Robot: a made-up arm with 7 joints. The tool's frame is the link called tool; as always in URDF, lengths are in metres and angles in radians. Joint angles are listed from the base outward. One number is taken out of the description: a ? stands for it. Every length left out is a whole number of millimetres.
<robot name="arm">
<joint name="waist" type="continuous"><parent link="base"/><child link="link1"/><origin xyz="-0.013 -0.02 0.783" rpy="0 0 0"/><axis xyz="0 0 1"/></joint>
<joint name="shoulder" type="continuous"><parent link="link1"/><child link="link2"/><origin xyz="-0.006 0.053 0" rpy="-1.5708 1.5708 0"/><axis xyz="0 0 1"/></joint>
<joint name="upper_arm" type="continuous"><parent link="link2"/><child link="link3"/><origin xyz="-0.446 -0.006 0" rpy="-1.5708 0 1.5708"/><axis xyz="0 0 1"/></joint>
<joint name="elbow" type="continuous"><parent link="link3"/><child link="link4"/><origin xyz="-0.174 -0.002 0" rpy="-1.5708 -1.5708 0"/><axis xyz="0 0 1"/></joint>
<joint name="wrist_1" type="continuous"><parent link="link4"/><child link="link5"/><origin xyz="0.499 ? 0" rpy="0 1.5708 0"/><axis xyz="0 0 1"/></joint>
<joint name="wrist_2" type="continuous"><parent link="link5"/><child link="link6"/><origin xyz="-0.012 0.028 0" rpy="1.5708 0 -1.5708"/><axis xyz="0 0 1"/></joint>
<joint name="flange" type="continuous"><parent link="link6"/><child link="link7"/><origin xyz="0.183 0.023 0" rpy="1.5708 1.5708 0"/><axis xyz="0 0 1"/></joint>
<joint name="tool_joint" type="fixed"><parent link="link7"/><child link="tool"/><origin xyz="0.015 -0.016 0" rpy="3.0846 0.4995 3.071"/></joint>
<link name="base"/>
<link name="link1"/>
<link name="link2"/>
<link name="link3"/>
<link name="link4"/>
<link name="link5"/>
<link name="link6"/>
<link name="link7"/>
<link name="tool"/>
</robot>
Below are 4 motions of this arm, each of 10 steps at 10 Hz.
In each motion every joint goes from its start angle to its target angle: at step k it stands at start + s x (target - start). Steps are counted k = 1, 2, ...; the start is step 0. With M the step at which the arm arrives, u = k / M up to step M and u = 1 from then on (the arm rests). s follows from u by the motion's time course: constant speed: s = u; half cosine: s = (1 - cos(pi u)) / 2; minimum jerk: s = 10 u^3 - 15 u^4 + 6 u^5.
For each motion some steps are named. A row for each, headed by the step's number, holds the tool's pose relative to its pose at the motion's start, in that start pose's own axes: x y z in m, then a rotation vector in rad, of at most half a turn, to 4 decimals.
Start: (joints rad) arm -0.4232 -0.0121 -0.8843 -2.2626 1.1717 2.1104 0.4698
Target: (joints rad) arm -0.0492 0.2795 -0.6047 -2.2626 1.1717 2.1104 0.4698
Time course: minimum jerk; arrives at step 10
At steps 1, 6, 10:
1: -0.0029 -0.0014 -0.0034 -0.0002 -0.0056 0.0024
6: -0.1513 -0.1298 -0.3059 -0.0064 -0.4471 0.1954
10: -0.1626 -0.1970 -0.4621 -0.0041 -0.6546 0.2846

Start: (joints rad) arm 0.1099 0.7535 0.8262 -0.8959 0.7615 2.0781 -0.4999
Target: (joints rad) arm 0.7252 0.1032 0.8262 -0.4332 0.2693 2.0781 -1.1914
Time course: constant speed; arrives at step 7
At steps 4, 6, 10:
4: -0.5933 0.0246 0.2702 0.5405 -0.0541 0.9570
6: -0.8084 -0.0842 0.4855 0.9077 -0.0708 1.3292
10: -0.8777 -0.1599 0.6073 1.1149 -0.0893 1.4751

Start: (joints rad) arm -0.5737 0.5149 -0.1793 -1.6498 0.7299 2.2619 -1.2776
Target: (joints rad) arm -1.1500 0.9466 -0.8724 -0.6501 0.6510 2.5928 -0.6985
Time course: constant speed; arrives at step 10
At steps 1, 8, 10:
1: 0.0895 -0.0518 0.0339 -0.0396 -0.1452 -0.1110
8: 0.3832 -0.3582 0.4017 -0.2839 -1.1696 -0.5677
10: 0.3824 -0.3846 0.4796 -0.3193 -1.4310 -0.5642

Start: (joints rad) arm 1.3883 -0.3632 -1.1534 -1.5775 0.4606 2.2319 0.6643
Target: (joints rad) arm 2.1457 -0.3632 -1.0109 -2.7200 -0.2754 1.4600 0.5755
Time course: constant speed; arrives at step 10
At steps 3, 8, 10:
3: -0.1277 -0.1773 -0.3305 -0.3400 -0.5342 0.4210
8: 0.0509 -0.6581 -0.6871 -0.6600 -1.4855 1.2378
10: 0.2388 -0.7942 -0.7234 -0.6503 -1.8978 1.5703

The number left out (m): 0.092
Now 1 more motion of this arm.
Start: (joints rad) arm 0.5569 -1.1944 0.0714 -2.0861 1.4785 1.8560 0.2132
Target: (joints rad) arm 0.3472 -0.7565 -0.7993 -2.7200 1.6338 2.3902 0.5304
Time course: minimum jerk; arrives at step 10
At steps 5, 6, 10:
5: 0.4942 0.0451 0.0984 0.2224 0.2457 -0.9824
6: 0.6466 -0.0350 0.1118 0.3165 0.3564 -1.3327
10: 0.8215 -0.2491 0.0913 0.4938 0.5905 -1.9204

